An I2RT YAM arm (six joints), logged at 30 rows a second.
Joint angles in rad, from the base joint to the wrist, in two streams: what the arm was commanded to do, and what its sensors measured. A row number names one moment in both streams.
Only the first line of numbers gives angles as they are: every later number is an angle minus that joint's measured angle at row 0.
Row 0, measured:
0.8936, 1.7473, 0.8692, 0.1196, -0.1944, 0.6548
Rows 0 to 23, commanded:
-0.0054, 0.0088, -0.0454, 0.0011, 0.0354, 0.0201
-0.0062, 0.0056, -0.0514, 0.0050, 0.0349, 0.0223
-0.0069, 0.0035, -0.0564, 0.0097, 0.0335, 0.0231
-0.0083, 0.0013, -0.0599, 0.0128, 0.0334, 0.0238
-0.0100, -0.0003, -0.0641, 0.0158, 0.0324, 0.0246
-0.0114, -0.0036, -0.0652, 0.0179, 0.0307, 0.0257
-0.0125, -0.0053, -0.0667, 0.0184, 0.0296, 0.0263
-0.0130, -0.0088, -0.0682, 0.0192, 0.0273, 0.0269
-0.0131, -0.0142, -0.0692, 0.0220, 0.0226, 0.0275
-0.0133, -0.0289, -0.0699, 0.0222, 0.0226, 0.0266
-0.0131, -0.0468, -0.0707, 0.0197, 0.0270, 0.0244
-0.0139, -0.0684, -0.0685, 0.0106, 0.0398, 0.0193
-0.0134, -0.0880, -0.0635, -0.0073, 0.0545, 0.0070
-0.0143, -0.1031, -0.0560, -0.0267, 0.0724, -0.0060
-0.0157, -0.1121, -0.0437, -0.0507, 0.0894, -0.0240
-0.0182, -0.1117, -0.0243, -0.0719, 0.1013, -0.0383
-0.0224, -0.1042, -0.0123, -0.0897, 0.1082, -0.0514
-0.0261, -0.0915, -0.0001, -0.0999, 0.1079, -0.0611
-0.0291, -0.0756, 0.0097, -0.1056, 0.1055, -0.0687
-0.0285, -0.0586, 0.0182, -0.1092, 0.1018, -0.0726
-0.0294, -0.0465, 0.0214, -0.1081, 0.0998, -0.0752
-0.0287, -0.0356, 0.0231, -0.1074, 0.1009, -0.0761
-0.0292, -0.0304, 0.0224, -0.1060, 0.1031, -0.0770
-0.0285, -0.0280, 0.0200, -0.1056, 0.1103, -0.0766
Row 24, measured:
-0.0217, -0.0587, -0.0095, -0.0675, 0.0733, -0.0393
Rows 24 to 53, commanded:
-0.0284, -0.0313, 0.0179, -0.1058, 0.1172, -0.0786
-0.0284, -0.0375, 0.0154, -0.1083, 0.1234, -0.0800
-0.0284, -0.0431, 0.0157, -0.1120, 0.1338, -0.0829
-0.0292, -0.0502, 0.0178, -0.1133, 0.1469, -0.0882
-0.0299, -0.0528, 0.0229, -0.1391, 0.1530, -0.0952
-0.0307, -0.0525, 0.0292, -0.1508, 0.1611, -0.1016
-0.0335, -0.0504, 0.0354, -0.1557, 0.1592, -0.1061
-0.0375, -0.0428, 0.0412, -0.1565, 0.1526, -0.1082
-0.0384, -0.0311, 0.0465, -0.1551, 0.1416, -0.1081
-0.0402, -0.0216, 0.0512, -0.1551, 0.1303, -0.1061
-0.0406, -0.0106, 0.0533, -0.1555, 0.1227, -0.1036
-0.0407, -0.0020, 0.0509, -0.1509, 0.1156, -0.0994
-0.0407, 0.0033, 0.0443, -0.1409, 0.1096, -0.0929
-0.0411, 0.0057, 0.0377, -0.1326, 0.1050, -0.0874
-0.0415, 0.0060, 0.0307, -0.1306, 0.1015, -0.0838
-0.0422, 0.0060, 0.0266, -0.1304, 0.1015, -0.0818
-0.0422, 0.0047, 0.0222, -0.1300, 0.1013, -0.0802
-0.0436, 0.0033, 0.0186, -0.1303, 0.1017, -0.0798
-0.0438, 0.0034, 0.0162, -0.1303, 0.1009, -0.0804
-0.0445, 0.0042, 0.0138, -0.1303, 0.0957, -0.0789
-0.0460, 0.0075, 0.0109, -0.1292, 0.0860, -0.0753
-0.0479, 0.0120, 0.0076, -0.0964, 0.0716, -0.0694
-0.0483, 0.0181, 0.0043, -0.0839, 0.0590, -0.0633
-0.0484, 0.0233, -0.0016, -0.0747, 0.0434, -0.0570
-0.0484, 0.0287, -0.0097, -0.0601, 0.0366, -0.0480
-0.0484, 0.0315, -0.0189, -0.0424, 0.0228, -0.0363
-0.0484, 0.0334, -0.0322, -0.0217, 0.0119, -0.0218
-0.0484, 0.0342, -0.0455, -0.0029, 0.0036, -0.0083
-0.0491, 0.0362, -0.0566, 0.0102, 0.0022, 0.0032
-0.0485, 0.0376, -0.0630, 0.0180, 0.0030, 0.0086
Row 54, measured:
-0.0465, -0.0034, -0.0069, -0.0095, 0.0412, -0.0351
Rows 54 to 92, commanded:
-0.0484, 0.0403, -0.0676, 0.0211, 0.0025, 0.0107
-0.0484, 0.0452, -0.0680, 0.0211, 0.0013, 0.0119
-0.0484, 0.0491, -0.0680, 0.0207, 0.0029, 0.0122
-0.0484, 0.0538, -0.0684, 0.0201, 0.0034, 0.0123
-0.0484, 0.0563, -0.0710, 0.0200, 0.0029, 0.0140
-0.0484, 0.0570, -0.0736, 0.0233, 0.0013, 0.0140
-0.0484, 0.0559, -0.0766, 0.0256, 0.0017, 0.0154
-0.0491, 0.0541, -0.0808, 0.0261, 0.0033, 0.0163
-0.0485, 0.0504, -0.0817, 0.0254, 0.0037, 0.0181
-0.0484, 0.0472, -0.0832, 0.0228, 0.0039, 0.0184
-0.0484, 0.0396, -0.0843, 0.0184, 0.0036, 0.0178
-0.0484, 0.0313, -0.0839, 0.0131, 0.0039, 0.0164
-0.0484, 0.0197, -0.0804, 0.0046, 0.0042, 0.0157
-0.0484, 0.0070, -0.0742, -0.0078, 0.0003, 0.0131
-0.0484, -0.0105, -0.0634, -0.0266, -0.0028, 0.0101
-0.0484, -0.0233, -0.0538, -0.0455, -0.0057, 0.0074
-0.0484, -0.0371, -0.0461, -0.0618, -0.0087, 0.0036
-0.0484, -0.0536, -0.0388, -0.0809, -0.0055, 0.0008
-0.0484, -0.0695, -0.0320, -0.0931, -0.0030, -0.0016
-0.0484, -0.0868, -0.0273, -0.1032, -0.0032, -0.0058
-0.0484, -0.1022, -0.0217, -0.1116, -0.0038, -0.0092
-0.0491, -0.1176, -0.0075, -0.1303, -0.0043, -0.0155
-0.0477, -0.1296, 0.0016, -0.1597, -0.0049, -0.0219
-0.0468, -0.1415, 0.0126, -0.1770, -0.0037, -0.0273
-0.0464, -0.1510, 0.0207, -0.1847, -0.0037, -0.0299
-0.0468, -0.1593, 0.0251, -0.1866, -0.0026, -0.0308
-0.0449, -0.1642, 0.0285, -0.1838, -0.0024, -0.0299
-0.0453, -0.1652, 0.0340, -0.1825, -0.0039, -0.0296
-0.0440, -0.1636, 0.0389, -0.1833, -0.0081, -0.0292
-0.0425, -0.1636, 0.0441, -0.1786, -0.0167, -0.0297
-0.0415, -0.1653, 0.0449, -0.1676, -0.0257, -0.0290
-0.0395, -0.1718, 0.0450, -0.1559, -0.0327, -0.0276
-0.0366, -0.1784, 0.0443, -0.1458, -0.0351, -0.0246
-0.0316, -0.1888, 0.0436, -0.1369, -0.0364, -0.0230
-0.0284, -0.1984, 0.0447, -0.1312, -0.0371, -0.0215
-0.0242, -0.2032, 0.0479, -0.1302, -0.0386, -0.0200
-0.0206, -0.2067, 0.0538, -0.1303, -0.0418, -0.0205
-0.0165, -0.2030, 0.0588, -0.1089, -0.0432, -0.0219
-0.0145, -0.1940, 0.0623, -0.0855, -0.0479, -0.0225
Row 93, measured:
-0.0362, -0.1579, 0.0141, -0.1511, -0.0129, -0.0130
